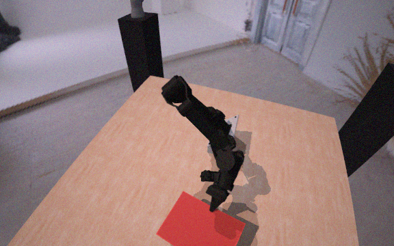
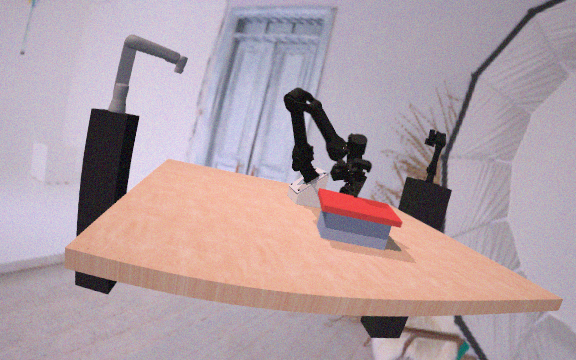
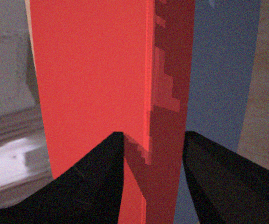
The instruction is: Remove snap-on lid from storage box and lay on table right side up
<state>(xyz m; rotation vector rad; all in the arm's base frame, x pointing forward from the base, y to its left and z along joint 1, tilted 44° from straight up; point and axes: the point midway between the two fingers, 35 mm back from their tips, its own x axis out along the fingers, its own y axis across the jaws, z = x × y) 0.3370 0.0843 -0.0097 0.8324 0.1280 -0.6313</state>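
My gripper tip is now 80 mm short of the red lid and 10 mm to the left of it. From my gripper tip the other things lie so: grey-blue storage box: 70 mm ahead, 10 mm to the right, 60 mm below.
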